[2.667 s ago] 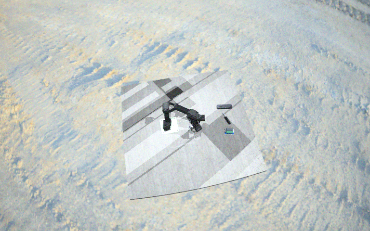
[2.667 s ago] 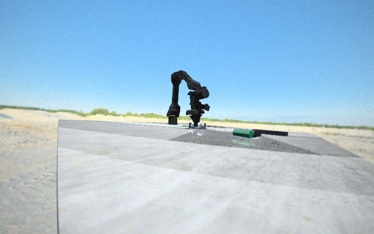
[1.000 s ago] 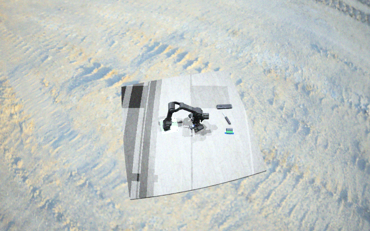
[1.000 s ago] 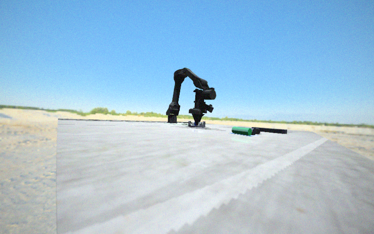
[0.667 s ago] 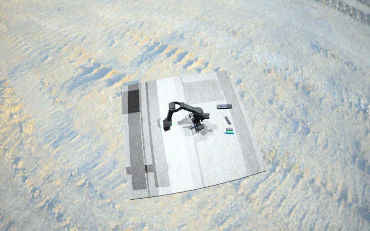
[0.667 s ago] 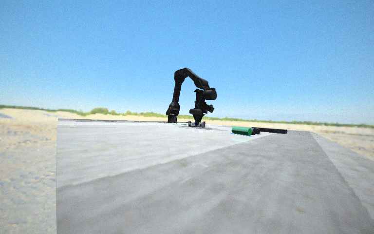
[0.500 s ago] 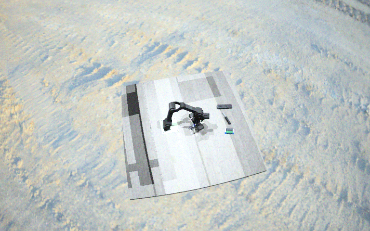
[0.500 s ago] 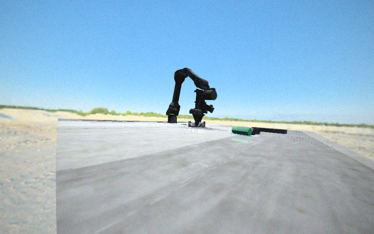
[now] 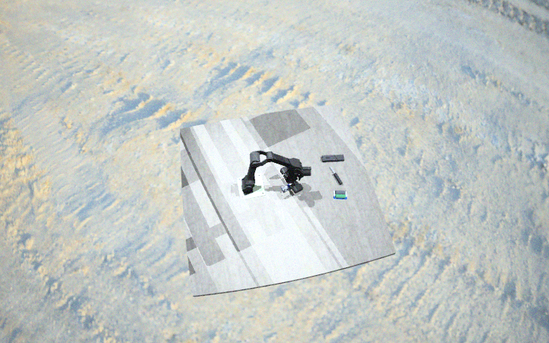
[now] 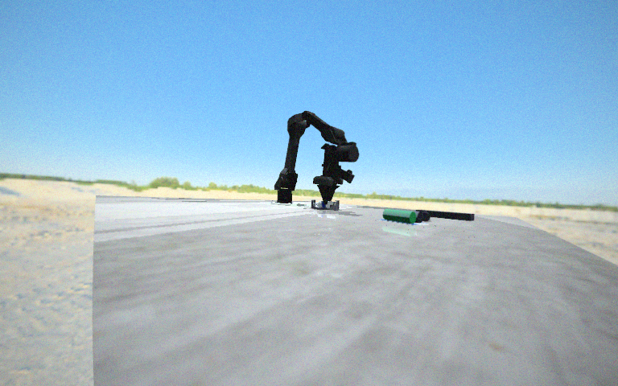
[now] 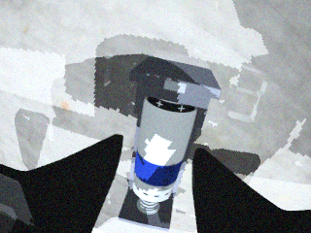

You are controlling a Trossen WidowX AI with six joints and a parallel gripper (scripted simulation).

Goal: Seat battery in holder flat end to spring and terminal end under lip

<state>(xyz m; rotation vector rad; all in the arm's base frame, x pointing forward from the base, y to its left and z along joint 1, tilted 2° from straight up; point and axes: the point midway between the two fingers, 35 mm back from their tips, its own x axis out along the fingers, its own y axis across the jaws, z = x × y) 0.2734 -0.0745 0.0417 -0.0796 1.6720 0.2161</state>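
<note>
Right now my gripper tip is right at the battery. From my gripper tip the other things lie so: dark bar 380 mm ahead, 90 mm to the left, 10 mm below.
</note>
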